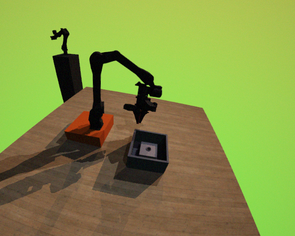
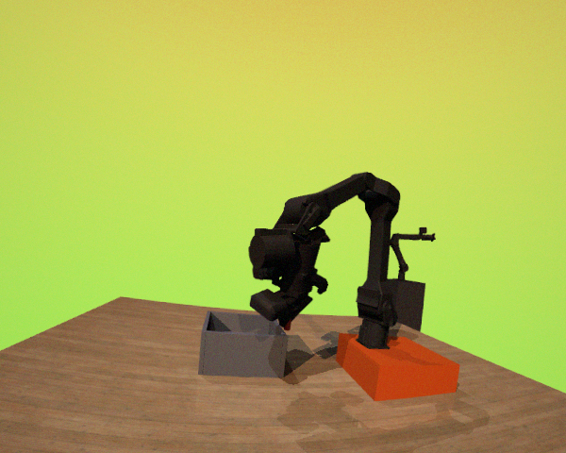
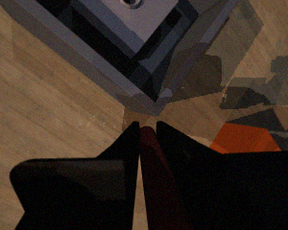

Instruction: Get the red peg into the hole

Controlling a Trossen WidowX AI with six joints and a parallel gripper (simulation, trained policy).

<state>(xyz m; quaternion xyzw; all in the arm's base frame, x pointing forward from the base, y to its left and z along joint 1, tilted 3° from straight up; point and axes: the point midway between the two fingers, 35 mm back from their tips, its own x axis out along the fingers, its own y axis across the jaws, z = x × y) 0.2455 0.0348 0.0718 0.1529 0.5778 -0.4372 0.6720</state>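
The red peg is 3 cm above my gripper tip and 2 cm to the left of it. Round my gripper tip: light plate 11 cm to the right, 8 cm below, 7 cm ahead; grey box 11 cm to the right, 10 cm below, 7 cm ahead.
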